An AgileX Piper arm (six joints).
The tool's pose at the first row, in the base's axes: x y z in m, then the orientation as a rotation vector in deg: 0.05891 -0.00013 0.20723 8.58 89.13 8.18
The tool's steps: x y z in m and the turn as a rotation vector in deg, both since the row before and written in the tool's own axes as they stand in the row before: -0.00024 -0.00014 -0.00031 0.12 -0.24 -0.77; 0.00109 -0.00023 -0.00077 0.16 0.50 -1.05; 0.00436 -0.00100 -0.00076 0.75 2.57 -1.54; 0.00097 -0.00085 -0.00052 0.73 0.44 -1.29; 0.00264 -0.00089 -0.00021 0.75 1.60 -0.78; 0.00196 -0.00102 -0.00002 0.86 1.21 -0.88; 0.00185 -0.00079 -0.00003 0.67 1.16 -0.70; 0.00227 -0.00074 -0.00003 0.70 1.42 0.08; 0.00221 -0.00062 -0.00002 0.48 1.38 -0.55; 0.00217 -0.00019 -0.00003 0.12 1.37 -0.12; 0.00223 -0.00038 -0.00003 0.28 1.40 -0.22
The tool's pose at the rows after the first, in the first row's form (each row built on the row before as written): 0.05860 -0.00031 0.20744 8.09 88.94 7.46; 0.05784 -0.00034 0.20632 7.38 89.50 6.55; 0.05710 -0.00065 0.20185 6.66 92.19 4.95; 0.05652 -0.00136 0.20080 6.17 92.73 3.40; 0.05616 -0.00196 0.19810 6.09 94.39 2.29; 0.05595 -0.00279 0.19606 6.01 95.67 0.98; 0.05569 -0.00343 0.19417 5.94 96.88 -0.05; 0.05534 -0.00401 0.19188 6.56 98.30 -0.51; 0.05495 -0.00447 0.18966 6.47 99.72 -1.25; 0.05454 -0.00452 0.18752 6.49 101.10 -1.37; 0.05405 -0.00475 0.18532 6.54 102.51 -1.70
